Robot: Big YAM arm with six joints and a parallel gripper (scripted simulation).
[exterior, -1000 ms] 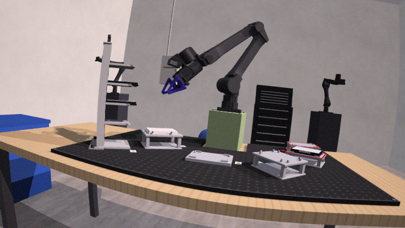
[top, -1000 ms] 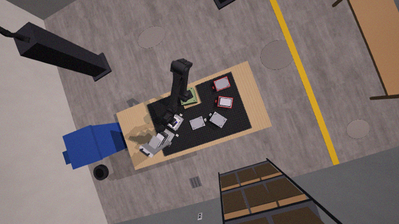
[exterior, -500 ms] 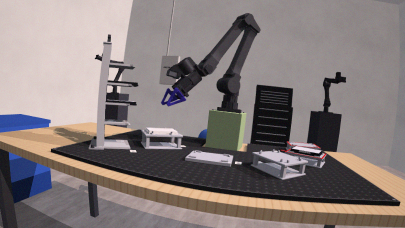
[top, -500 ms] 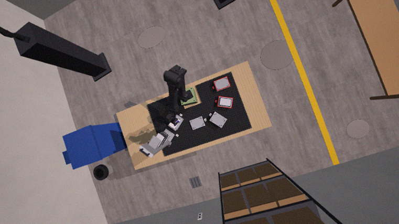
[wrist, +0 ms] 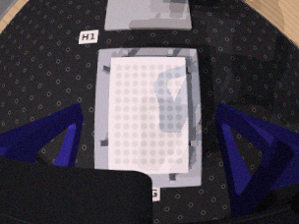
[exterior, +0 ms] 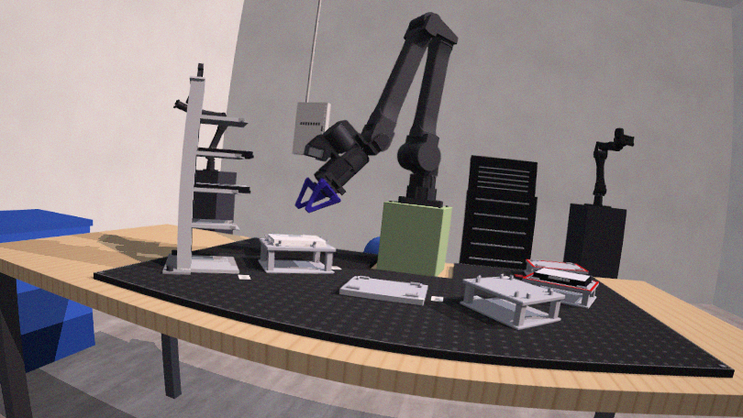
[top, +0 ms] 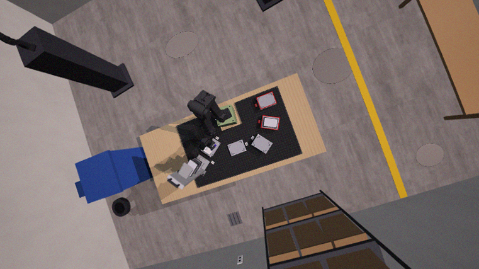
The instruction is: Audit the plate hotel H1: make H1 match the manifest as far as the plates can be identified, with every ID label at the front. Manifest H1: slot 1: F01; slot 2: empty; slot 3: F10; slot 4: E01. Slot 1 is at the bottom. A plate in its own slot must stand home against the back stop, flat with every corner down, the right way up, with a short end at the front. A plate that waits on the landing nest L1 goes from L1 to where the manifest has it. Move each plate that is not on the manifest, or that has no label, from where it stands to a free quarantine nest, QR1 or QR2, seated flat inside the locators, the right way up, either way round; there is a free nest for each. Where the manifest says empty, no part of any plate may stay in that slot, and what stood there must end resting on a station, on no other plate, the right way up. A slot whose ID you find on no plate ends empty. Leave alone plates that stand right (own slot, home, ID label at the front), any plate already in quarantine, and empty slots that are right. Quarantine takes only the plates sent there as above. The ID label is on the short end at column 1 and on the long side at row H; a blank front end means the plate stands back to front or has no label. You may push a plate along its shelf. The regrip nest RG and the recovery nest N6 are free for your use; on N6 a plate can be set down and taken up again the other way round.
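Now: the white well plate 10 mm ahead of my hand, 10 mm to the right of it and 80 mm below it. Also, from my hand: RG label (50 mm behind, 80 mm to the left, 150 mm below); then H1 tag (160 mm ahead, 80 mm to the right, 150 mm below); then regrip nest RG (10 mm ahead, 10 mm to the right, 90 mm below).
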